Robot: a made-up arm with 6 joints.
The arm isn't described. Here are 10 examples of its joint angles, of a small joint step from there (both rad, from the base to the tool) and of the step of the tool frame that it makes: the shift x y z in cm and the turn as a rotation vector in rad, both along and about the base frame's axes.
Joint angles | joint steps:
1: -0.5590 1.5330 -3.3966 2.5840 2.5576 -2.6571 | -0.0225 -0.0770 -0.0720 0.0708 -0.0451 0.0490
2: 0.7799 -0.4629 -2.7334 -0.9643 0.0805 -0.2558 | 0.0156 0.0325 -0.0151 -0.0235 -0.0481 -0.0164
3: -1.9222 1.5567 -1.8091 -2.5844 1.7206 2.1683 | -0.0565 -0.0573 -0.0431 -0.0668 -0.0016 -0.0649
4: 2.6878 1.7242 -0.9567 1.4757 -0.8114 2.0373 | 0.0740 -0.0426 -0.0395 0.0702 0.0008 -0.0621
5: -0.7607 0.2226 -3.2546 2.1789 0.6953 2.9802 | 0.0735 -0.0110 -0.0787 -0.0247 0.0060 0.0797
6: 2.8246 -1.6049 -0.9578 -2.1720 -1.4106 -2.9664 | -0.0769 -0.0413 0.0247 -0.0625 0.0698 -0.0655
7: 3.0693 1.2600 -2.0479 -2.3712 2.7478 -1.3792 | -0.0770 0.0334 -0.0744 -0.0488 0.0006 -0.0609
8: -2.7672 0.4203 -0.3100 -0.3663 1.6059 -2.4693 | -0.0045 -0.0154 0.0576 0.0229 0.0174 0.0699
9: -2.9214 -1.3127 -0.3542 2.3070 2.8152 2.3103 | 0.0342 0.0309 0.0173 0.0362 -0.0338 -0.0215
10: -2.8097 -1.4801 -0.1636 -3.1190 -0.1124 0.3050 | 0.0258 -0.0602 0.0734 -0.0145 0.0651 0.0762
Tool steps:
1: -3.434 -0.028 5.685 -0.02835 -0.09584 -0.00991
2: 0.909 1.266 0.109 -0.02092 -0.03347 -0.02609
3: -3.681 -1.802 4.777 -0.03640 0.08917 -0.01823
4: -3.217 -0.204 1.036 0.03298 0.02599 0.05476
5: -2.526 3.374 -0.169 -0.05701 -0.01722 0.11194
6: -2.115 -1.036 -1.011 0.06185 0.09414 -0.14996
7: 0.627 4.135 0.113 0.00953 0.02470 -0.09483
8: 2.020 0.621 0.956 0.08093 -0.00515 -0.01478
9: -1.435 0.293 0.693 -0.04127 -0.07794 0.00872
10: -0.071 0.075 -1.855 -0.07567 0.02783 0.02280
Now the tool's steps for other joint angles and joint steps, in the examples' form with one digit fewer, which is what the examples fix.
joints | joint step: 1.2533 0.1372 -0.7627 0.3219 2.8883 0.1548 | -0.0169 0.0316 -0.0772 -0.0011 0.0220 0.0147
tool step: 0.97 1.67 0.23 0.0203 -0.0136 -0.0025
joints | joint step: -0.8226 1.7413 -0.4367 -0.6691 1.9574 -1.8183 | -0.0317 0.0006 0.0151 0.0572 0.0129 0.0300
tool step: 0.20 0.55 1.01 -0.0276 0.0449 -0.0144
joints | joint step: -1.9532 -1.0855 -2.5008 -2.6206 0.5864 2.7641 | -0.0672 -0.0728 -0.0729 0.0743 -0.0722 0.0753
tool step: 6.11 3.37 -5.33 -0.0432 0.1621 0.0179
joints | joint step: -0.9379 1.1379 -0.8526 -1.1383 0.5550 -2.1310 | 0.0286 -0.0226 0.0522 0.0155 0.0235 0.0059
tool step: -0.55 1.57 0.96 0.0126 0.0442 0.0157
